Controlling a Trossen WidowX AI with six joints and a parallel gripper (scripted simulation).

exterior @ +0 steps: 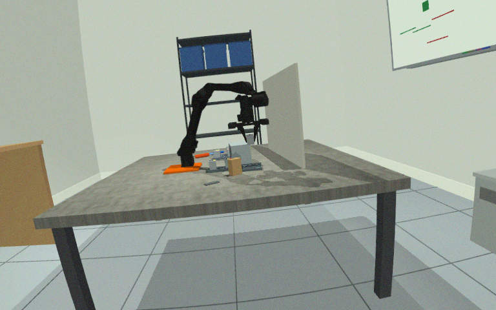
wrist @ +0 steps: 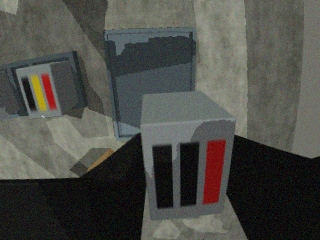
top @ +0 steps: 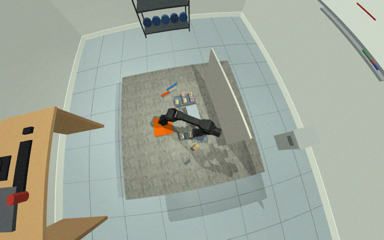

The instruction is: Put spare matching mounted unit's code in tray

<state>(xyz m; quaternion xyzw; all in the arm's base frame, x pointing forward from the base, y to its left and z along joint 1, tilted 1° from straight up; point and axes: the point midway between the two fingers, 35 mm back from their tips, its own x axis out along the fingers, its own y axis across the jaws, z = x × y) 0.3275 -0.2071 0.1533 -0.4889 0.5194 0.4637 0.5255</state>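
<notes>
The tray lies 12 cm below my gripper tip and 1 cm behind it. The rest, counted from my gripper tip: mounted unit 21 cm to the left, 7 cm below, 4 cm behind; tan block 9 cm to the right, 9 cm below, 9 cm behind; grey spare 2 cm above.
</notes>
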